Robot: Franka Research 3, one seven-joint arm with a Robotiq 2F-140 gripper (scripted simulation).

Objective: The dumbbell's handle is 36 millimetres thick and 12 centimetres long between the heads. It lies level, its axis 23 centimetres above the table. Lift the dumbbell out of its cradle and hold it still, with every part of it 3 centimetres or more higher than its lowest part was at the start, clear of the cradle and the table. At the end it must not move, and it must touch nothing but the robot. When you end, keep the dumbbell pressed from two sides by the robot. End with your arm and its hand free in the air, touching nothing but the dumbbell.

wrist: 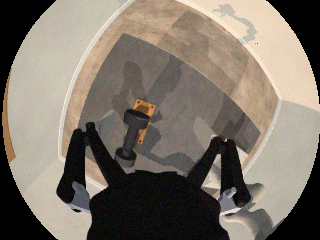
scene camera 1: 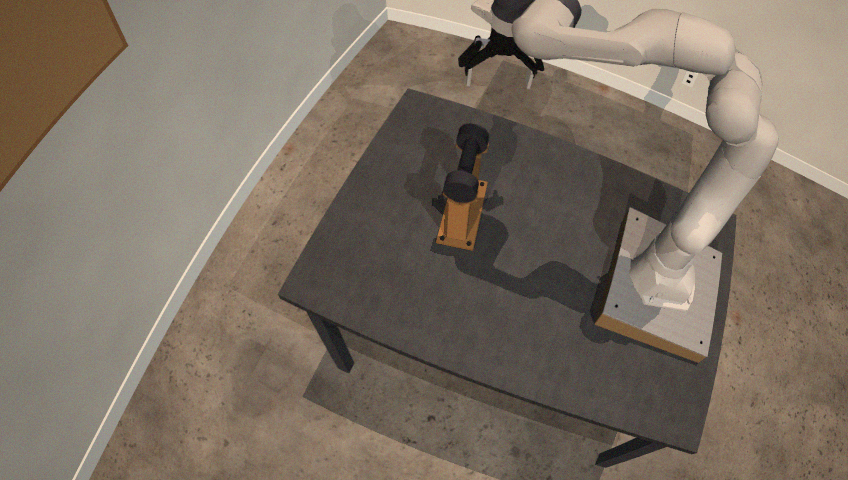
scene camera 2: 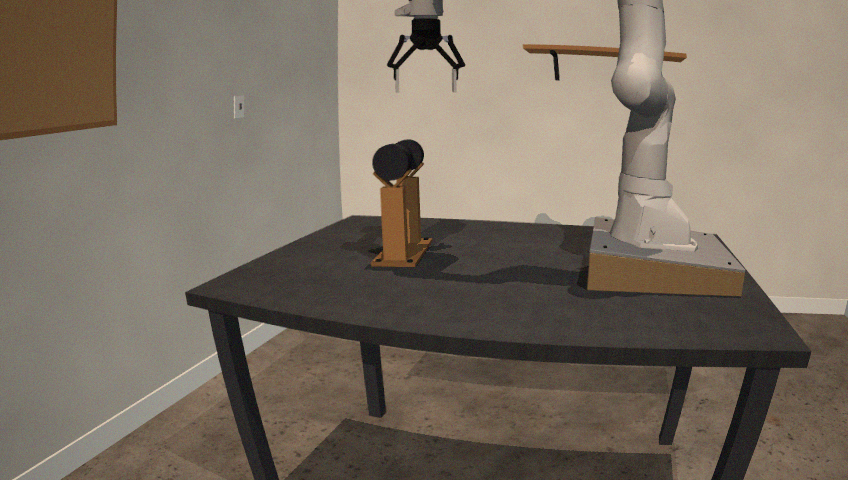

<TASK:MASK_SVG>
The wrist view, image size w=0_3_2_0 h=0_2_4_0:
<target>my gripper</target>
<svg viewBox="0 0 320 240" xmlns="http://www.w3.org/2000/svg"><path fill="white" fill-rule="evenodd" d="M73 131L67 151L64 173L56 193L73 211L77 213L83 211L91 214L92 224L88 230L86 240L230 240L228 232L219 223L219 216L235 214L251 200L251 196L243 180L241 163L235 142L232 139L227 139L226 142L222 141L222 138L217 137L201 117L196 117L193 131L203 146L205 153L187 177L178 175L177 171L154 173L146 170L135 170L134 173L126 174L119 163L111 157L103 144L115 125L115 110L108 111L96 124L94 122L86 123L87 132L82 132L80 128ZM217 153L221 155L221 187L218 200L200 188L212 167ZM86 146L90 146L98 167L108 184L107 188L94 195L91 199L86 190L85 180Z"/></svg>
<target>dumbbell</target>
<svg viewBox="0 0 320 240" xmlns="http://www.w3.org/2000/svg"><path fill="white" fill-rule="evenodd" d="M132 109L126 110L123 122L128 125L128 130L123 148L118 148L114 157L119 165L124 168L134 166L137 155L132 150L139 129L146 129L150 120L147 114Z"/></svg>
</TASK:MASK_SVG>
